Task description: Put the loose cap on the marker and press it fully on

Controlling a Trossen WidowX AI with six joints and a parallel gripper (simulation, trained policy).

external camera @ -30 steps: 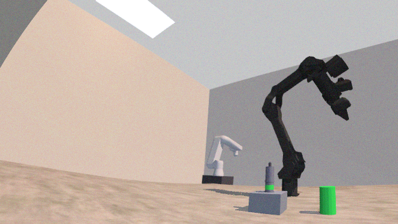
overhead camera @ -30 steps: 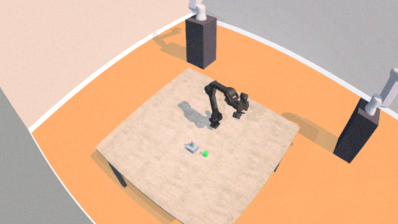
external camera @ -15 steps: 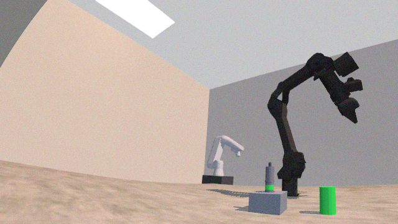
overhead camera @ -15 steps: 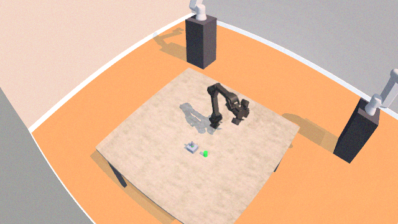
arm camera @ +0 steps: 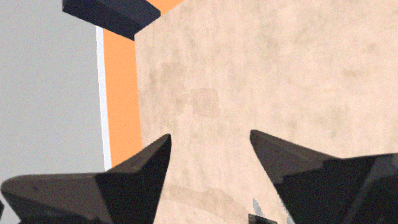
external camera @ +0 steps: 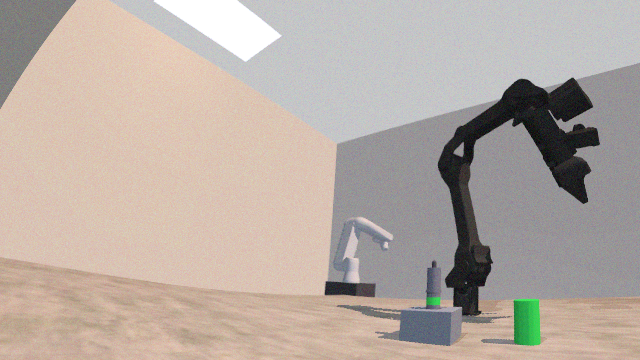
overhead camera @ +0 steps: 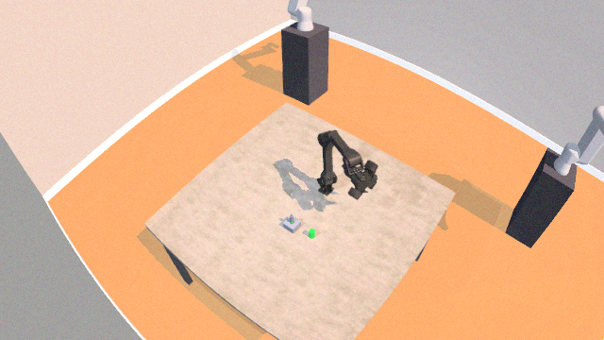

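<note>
The green cap lies 280 mm ahead of my gripper tip, 210 mm below it and 140 mm to the right of it. Also, from my gripper tip: grey marker: 290 mm ahead, 260 mm to the right, 150 mm below; then grey holder block: 290 mm ahead, 260 mm to the right, 210 mm below.
</note>
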